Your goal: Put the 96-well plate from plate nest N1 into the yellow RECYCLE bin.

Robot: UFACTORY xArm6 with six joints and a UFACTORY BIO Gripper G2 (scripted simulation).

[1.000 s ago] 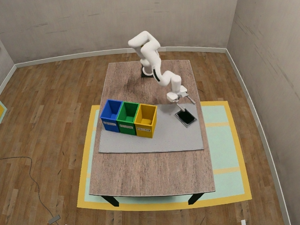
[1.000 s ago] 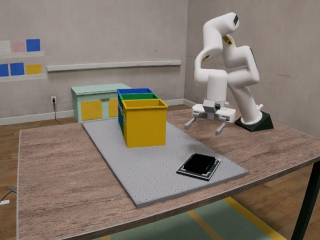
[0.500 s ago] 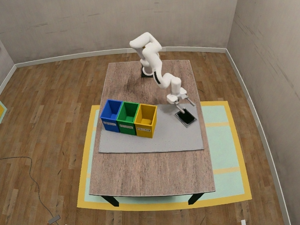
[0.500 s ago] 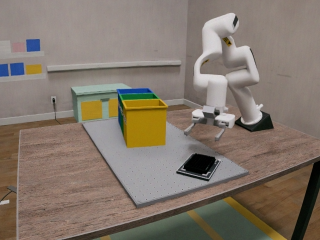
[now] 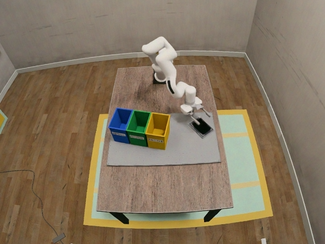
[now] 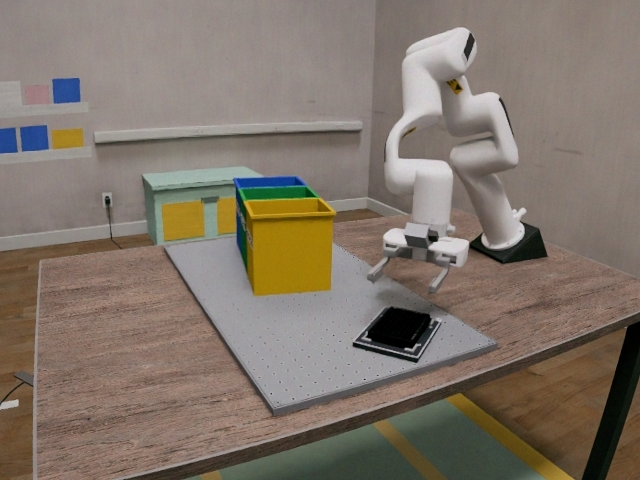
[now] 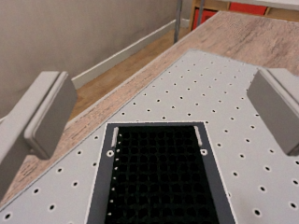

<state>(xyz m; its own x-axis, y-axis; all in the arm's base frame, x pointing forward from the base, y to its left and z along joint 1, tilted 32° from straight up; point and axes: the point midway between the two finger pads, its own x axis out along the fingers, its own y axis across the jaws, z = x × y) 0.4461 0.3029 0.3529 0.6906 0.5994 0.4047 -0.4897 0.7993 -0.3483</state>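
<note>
Now: hand 9 cm above the black 96-well plate. Round my hand: yellow recycle bin: 32 cm to the right, 8 cm ahead, 2 cm below; then plate nest N1: 11 cm below; then green bin: 45 cm to the right, 5 cm ahead, 2 cm below.
</note>
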